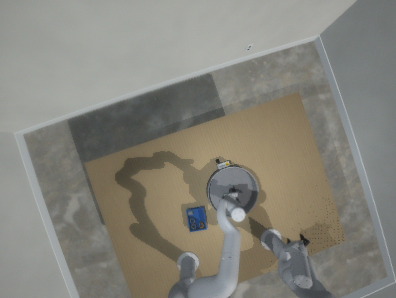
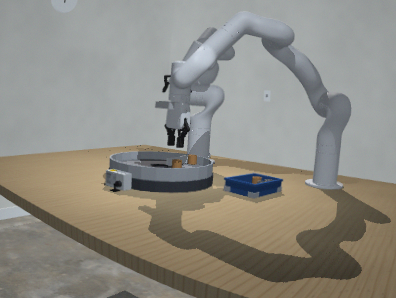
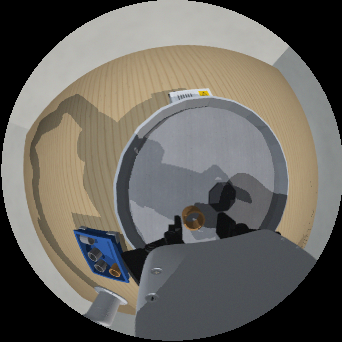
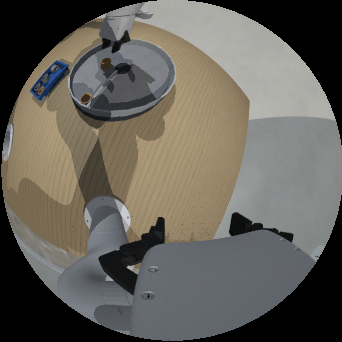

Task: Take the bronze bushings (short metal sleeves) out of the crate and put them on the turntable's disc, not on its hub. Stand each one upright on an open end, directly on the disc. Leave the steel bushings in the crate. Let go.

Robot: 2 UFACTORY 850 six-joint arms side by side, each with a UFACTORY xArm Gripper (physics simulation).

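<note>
My left gripper is open and empty, above a bronze bushing standing upright on the disc, apart from the dark hub. Another bronze bushing stands on the disc nearer its rim. The blue crate holds a bronze bushing in a corner, with steel bushings beside it. My right gripper is open and empty, away from the turntable.
The turntable's raised wall surrounds the disc. A white control box sits against its outside. The crate lies beside the turntable, on the side toward the left arm's base.
</note>
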